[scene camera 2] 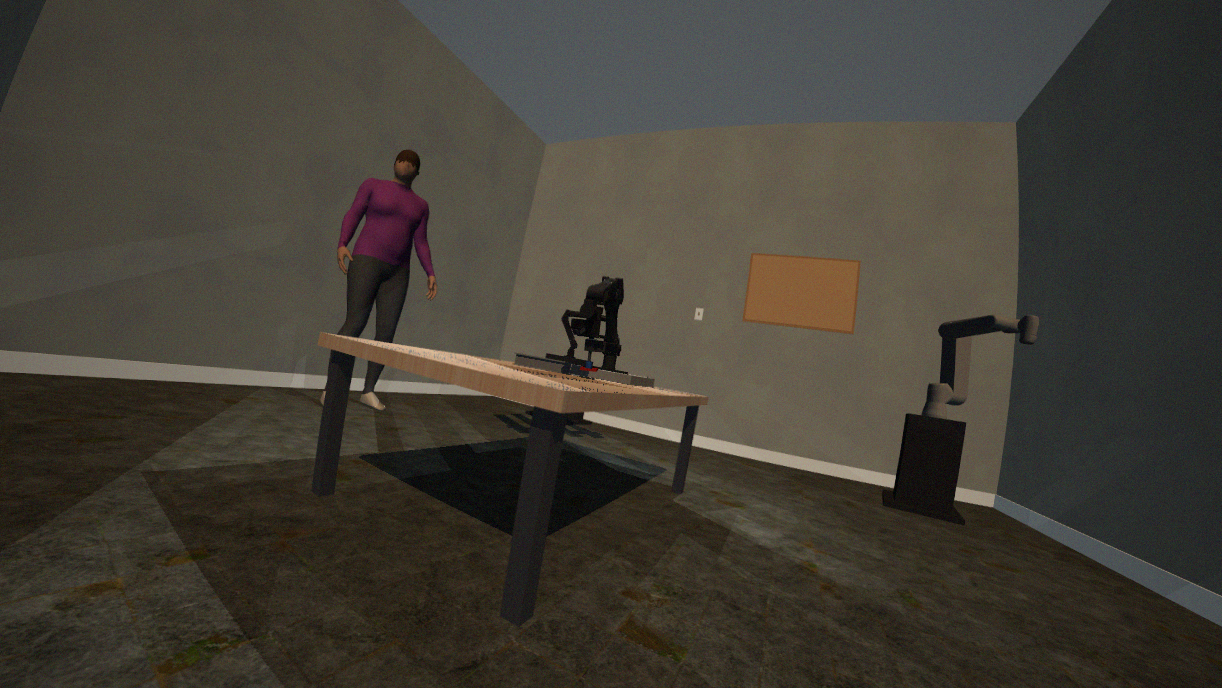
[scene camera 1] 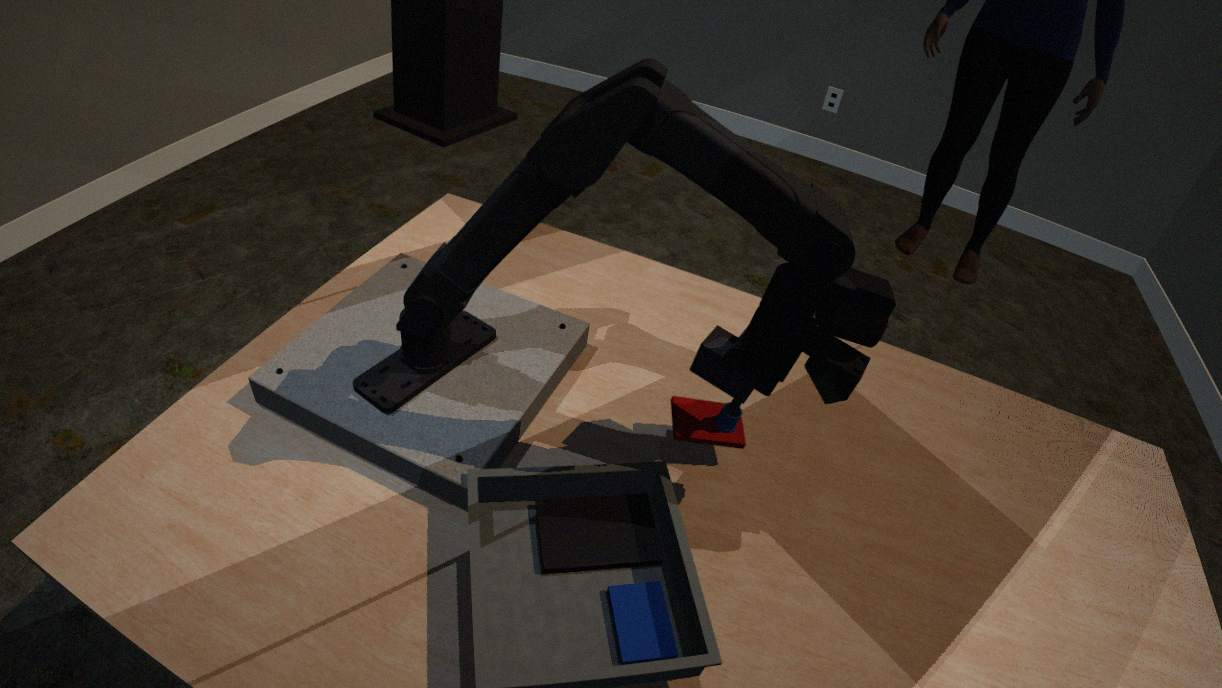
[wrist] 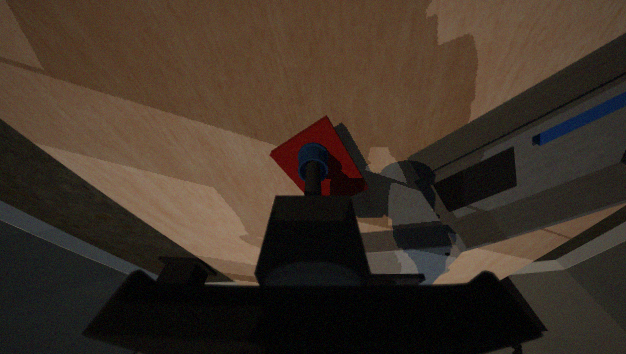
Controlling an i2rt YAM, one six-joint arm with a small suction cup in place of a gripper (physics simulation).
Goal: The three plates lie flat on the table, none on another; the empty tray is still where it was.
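Places are measured from the arm's base along level axes (x down, y back, z left), in metres.
Where they show: hand at its tool point: (scene camera 2: 588, 370) (scene camera 1: 722, 428) (wrist: 313, 151); arm's base at its link origin: (scene camera 2: 607, 370) (scene camera 1: 427, 361) (wrist: 378, 279).
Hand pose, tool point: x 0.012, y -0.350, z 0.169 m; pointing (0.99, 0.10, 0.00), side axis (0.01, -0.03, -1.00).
Observation:
Each offset is from my tool point to the top centre of the thing.
My gripper, a blue suction cup (scene camera 1: 728, 417) (wrist: 313, 159), is on the top face of a red plate {dx -0.018, dy +0.018, dz -0.011 m} (scene camera 1: 693, 419) (wrist: 325, 131) and holds it roughly level, low above the table. The plate's shadow falls beside it. The plate is to the right of the grey tray {dx -0.019, dy +0.021, dz -0.277 m} (scene camera 1: 513, 598) (wrist: 550, 165) in scene camera 1, outside its walls. In the tray a dark brown plate {dx +0.018, dy +0.042, dz -0.214 m} (scene camera 1: 594, 534) (wrist: 482, 180) lies flat near the far wall, and a blue plate {dx +0.019, dy -0.057, dz -0.275 m} (scene camera 1: 632, 622) (wrist: 582, 121) lies flat near the right wall, apart from it. Scene camera 2 shows the plates too small for detail.
The arm stands on a thick grey slab (scene camera 1: 525, 320) next to the tray's far left corner. The wooden table (scene camera 1: 855, 478) (scene camera 2: 461, 371) carries slab and tray. People (scene camera 1: 1017, 102) (scene camera 2: 389, 222) stand away from the table. Another arm's pedestal (scene camera 2: 929, 461) is on the floor.

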